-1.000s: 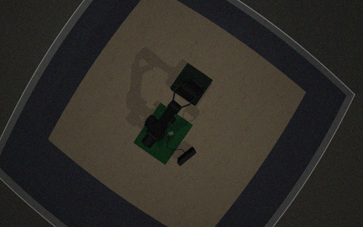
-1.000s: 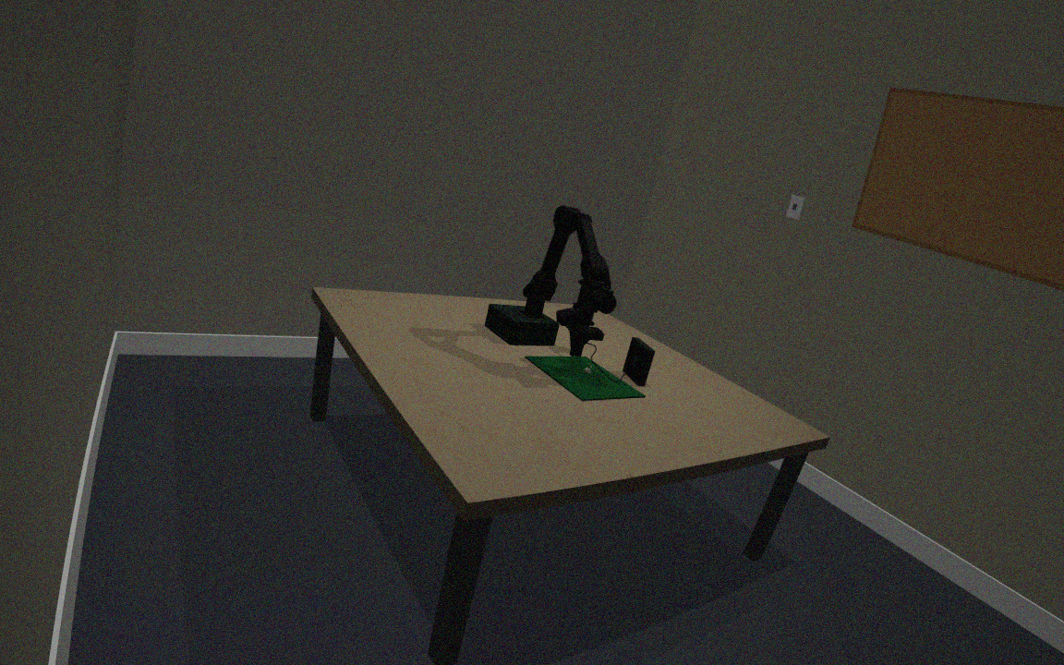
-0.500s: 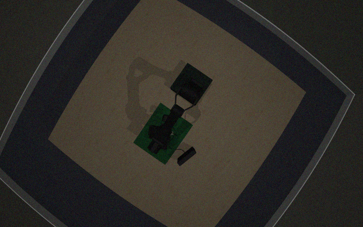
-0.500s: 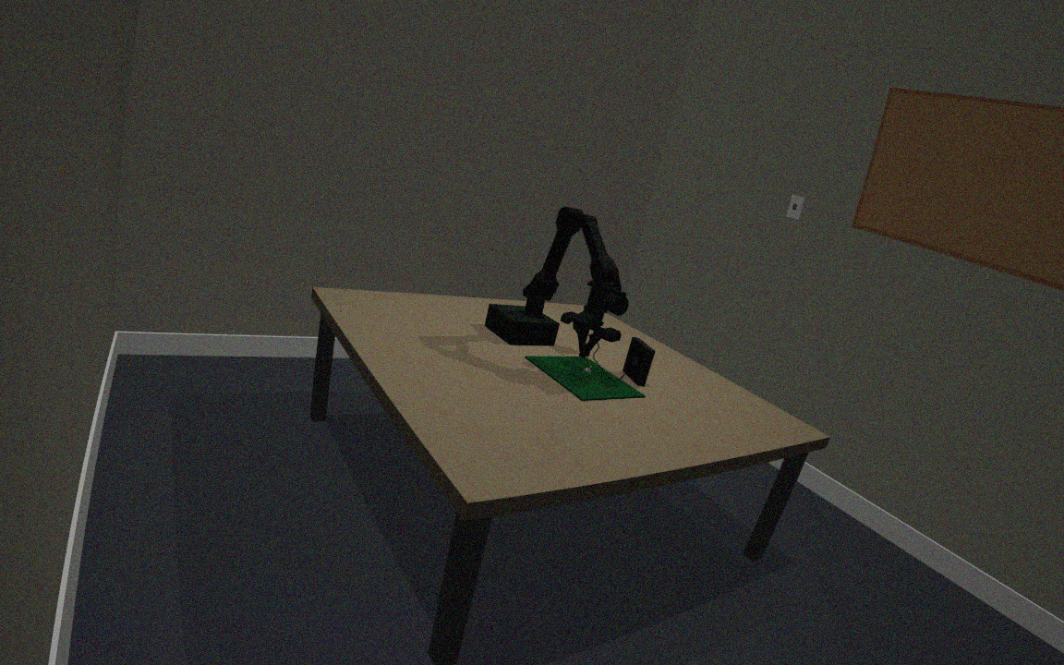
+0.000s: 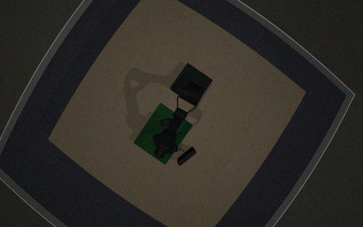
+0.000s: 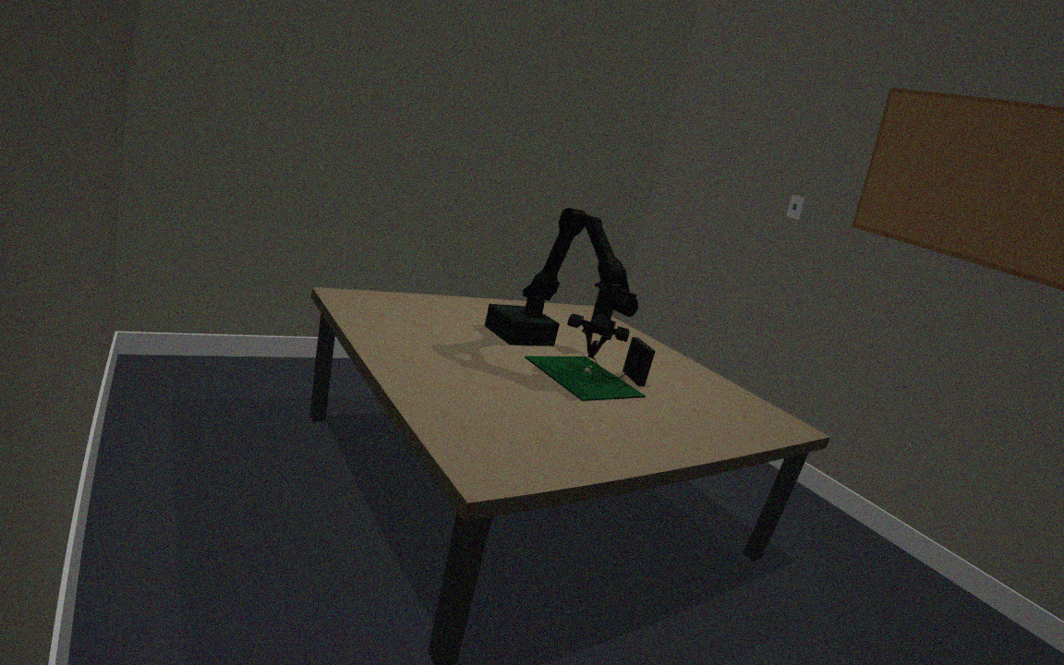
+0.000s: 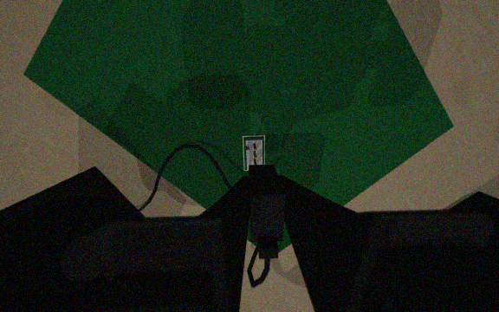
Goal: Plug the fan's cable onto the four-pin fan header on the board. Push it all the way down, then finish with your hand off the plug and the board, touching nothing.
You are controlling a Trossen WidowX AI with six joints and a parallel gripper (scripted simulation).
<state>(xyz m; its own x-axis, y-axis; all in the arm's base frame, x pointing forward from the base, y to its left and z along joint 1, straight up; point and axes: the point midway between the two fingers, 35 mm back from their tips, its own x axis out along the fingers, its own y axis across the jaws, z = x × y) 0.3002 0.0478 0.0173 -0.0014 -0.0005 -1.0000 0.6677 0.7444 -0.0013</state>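
The white-framed fan header is 6 cm below my gripper tip. From my gripper tip the other things lie so: green board: 3 cm ahead, 3 cm to the right, 8 cm below; dark fan plug: 1 cm behind, 1 cm to the left, 1 cm above; black fan: 4 cm ahead, 14 cm to the left.
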